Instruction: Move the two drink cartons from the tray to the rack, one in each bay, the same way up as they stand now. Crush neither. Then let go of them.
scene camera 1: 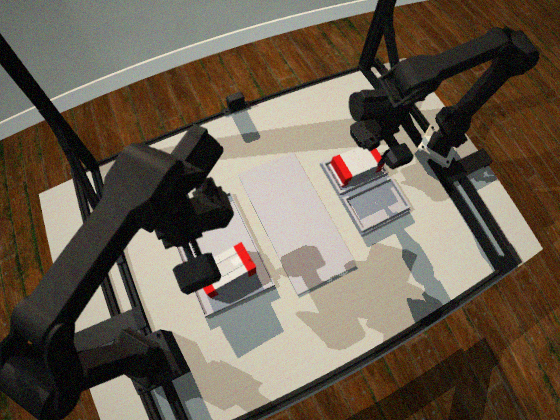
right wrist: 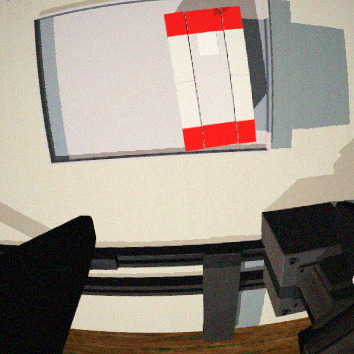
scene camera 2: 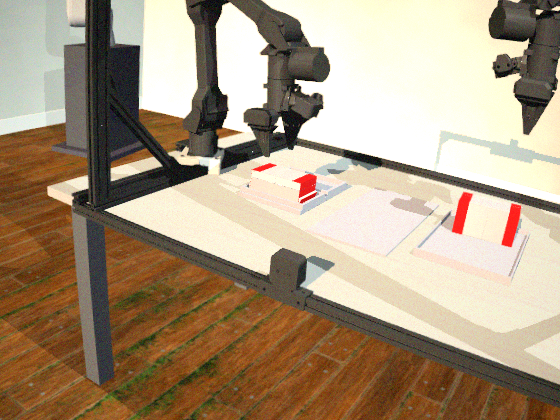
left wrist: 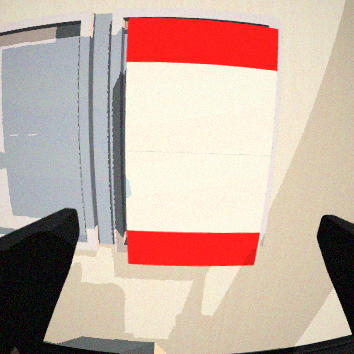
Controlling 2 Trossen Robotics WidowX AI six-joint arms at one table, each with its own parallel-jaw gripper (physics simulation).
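Frame: origin at the left arm's base, x ahead, y left, z up, level; centimetres.
Seen in the pictures: left gripper, fingertip midpoint: (scene camera 2: 279,153) (left wrist: 203,225); right gripper, fingertip midpoint: (scene camera 1: 189,247) (right wrist: 218,222) (scene camera 2: 528,130); left arm's base at its link origin: (scene camera 1: 439,144) (scene camera 2: 201,153); right arm's base at its link origin: (scene camera 1: 149,362) (right wrist: 319,281).
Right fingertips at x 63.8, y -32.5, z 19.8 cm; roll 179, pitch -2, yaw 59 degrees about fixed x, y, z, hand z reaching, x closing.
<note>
Offsets run from my right fingertips to a thing's top centre. "*": to the spot under its first point.
One white carton with red end bands @[* dx -41.5, dy +15.6, dz -17.5 cm] (scene camera 1: 356,166) (scene camera 2: 280,175) (left wrist: 200,145) lies flat in one bay of the two-bay rack @[dx -40.8, dy +20.0, dz -21.3 cm] (scene camera 1: 367,232) (left wrist: 102,150); its upper face looks plain with a faint cross seam. My left gripper (scene camera 1: 378,157) (scene camera 2: 279,151) (left wrist: 203,225) is open, above one end of this carton, apart from it. The other carton @[dx -2.6, dy +3.6, dz -15.9 cm] (scene camera 1: 232,266) (scene camera 2: 485,217) (right wrist: 215,80) lies in the tray @[dx -5.7, dy -1.3, dz -21.7 cm] (scene camera 1: 239,217) (scene camera 2: 465,257) (right wrist: 115,85), near one end; two long dark lines run along its upper face. My right gripper (scene camera 2: 528,127) (right wrist: 218,222) is open and high above the table; one finger is hidden in scene camera 1.
The rack's other bay @[* dx -37.6, dy +24.6, dz -22.3 cm] (scene camera 1: 375,204) (left wrist: 42,130) holds no carton. A flat pale panel (scene camera 1: 300,215) (scene camera 2: 372,217) lies between the tray and the rack. A small dark block @[* dx -41.6, dy -21.3, dz -18.9 cm] (scene camera 1: 236,102) (scene camera 2: 288,267) stands at the table edge. Dark frame rails run along the table's sides.
</note>
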